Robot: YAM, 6 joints.
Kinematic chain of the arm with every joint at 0, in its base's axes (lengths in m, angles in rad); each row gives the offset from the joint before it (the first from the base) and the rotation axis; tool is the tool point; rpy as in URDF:
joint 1: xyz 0 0 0.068 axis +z
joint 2: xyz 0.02 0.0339 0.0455 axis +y
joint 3: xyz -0.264 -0.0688 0 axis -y
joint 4: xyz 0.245 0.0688 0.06 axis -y
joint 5: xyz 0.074 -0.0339 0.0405 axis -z
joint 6: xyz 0.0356 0 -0.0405 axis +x
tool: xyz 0 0 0 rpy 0 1.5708 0
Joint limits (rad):
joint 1: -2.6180..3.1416
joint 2: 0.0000..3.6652
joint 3: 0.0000..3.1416
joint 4: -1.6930..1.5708
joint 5: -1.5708..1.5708
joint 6: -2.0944..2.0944
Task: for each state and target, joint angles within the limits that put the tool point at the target. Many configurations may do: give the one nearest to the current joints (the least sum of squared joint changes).
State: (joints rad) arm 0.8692 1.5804 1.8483 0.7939 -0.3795 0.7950
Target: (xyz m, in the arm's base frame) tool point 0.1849 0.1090 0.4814
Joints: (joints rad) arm 0.4713 1.0664 1.0785 0.7484 -0.3787 0.7950
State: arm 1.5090 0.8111 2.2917 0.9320 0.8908 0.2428
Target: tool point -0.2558 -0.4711 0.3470
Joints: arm 1.0275 0.3380 2.6292 0.8362 0.7628 0.2428
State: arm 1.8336 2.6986 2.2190 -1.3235 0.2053 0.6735
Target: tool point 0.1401 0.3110 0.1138
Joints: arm 1.1731 2.3297 1.5914 -1.6930 0.2478 0.6735
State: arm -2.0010 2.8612 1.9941 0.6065 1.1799 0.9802
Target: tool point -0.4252 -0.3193 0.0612
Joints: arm -2.4334 2.6367 1.7352 0.5994 1.2758 0.9802
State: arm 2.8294 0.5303 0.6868 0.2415 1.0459 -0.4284
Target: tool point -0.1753 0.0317 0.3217
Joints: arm 3.1300 0.7707 0.6060 0.2210 0.9853 -0.4284
